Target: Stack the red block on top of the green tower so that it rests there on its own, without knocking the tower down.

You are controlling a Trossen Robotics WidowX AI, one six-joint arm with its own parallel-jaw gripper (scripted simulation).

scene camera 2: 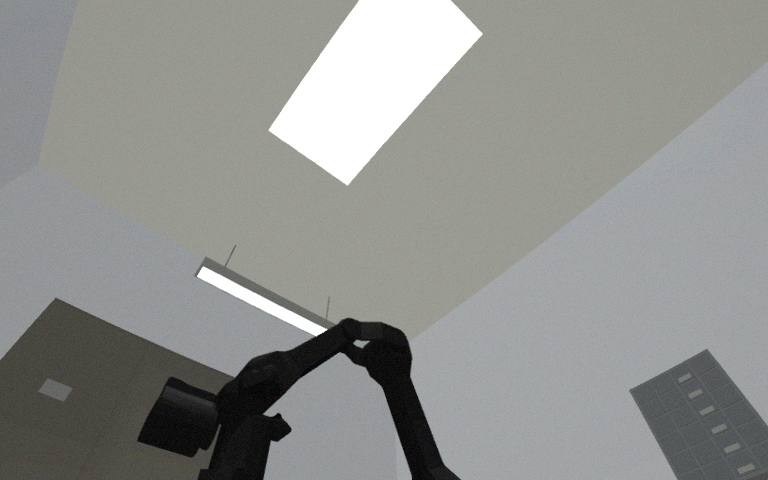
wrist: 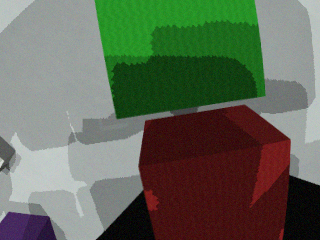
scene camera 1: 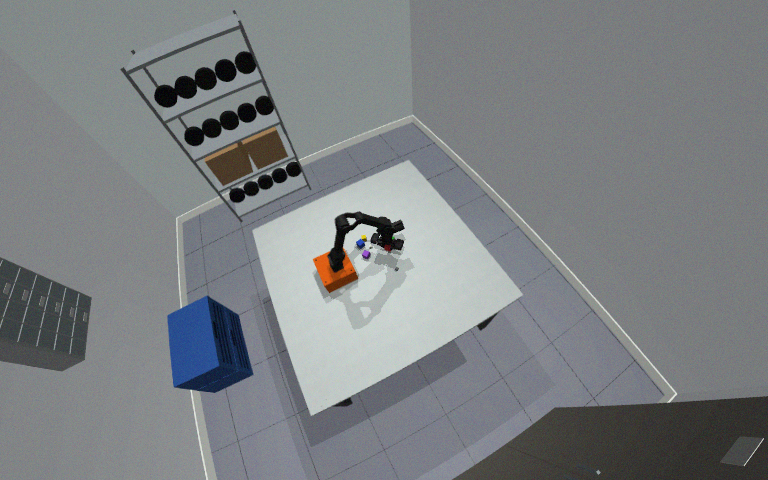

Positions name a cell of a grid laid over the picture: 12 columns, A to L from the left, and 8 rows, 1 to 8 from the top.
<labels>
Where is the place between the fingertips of my gripper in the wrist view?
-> H7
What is my gripper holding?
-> A red block.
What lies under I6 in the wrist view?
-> A red block.
</labels>
